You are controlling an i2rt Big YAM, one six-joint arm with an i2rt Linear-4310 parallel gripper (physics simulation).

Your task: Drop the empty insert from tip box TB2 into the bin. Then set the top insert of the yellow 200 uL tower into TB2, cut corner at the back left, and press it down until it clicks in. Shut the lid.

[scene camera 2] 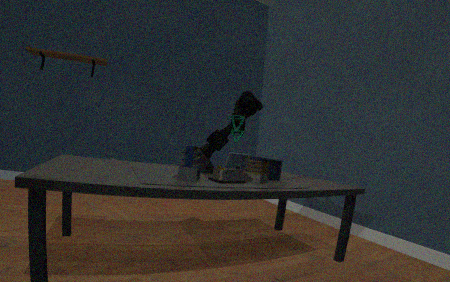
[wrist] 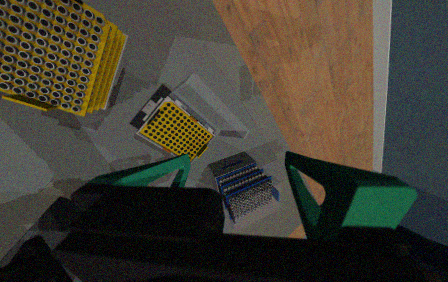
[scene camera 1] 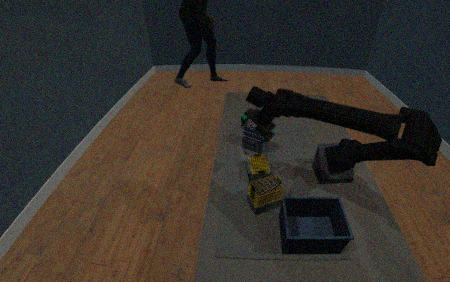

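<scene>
Tip box TB2 (scene camera 1: 259, 174) (wrist: 148, 106) stands with its clear lid (wrist: 212, 102) (scene camera 2: 237, 160) open. A yellow insert (scene camera 1: 259, 164) (wrist: 176, 129) with dark, empty holes sits in it. The yellow tower (scene camera 1: 266, 192) (scene camera 2: 257, 165) (wrist: 55, 55) is a stack of inserts, with tips in the top one, between TB2 and the bin. The dark blue bin (scene camera 1: 315, 246) (scene camera 2: 273, 170) stands beyond the tower. My gripper (scene camera 1: 258, 124) (scene camera 2: 237, 128) (wrist: 234, 158) is open and empty, in the air above the table. In the wrist view, TB2 lies beyond and beside its left finger.
A blue tower (scene camera 1: 253, 140) (scene camera 2: 190, 158) (wrist: 247, 187) of stacked inserts stands on the other side of TB2 and shows between and below my fingers in the wrist view. The grey table (scene camera 1: 235, 270) (scene camera 2: 100, 172) carries everything. A person (scene camera 1: 197, 40) stands on the floor behind.
</scene>
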